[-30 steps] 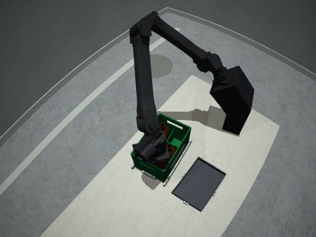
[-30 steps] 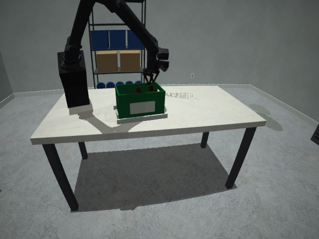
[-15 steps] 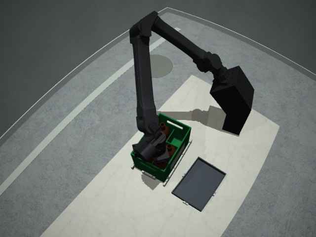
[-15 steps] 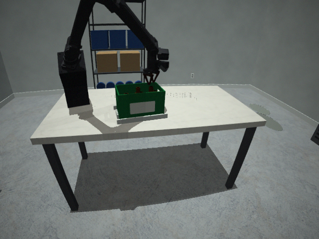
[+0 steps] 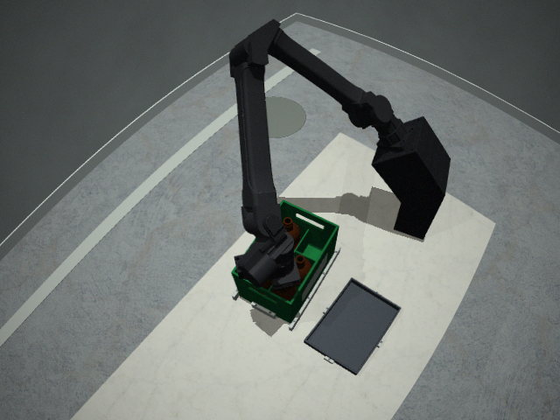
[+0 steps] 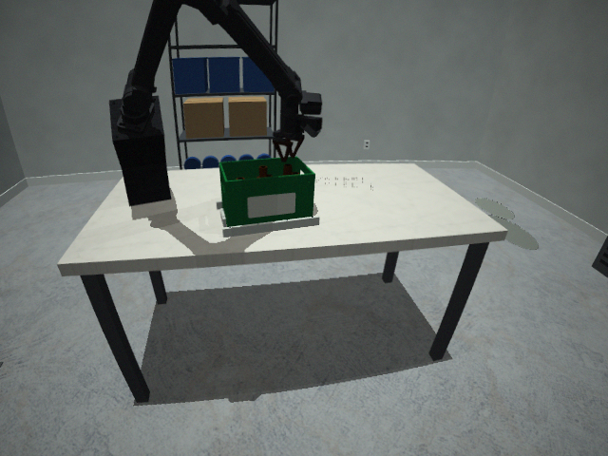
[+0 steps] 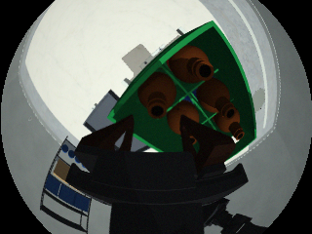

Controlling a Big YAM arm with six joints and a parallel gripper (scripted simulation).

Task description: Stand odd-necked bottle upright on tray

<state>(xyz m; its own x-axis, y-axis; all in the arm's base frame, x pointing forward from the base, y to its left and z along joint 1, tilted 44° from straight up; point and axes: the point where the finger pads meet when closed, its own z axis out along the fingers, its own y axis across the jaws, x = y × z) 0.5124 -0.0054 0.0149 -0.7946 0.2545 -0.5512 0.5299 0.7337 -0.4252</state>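
Now: hand 110 mm above the crate, 80 mm past it and 60 mm to the left of it. The rest, counted from my hand: tray: 210 mm to the left, 180 mm below, 80 mm behind.
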